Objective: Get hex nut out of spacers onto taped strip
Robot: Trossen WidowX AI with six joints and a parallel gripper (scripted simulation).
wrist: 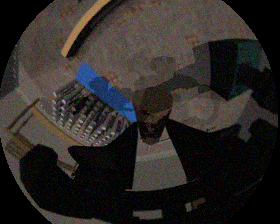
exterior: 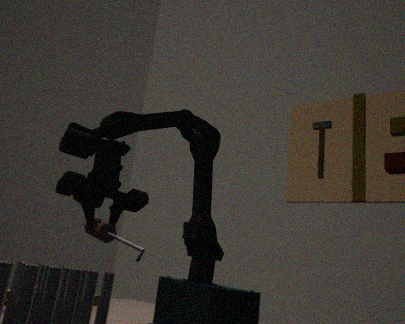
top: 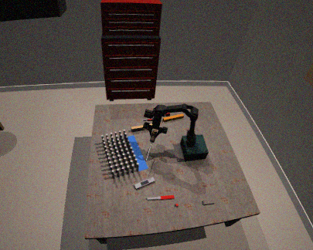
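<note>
My gripper tip is 140 mm short of the blue taped strip, 10 mm to the right of it and 180 mm above it. From my gripper tip the other things lie so: red-handled tool (10 mm behind, 360 mm to the right, 180 mm below); orange block (270 mm behind, 360 mm to the right, 170 mm below); hook tool (40 mm ahead, 90 mm to the left, 20 mm below).
</note>
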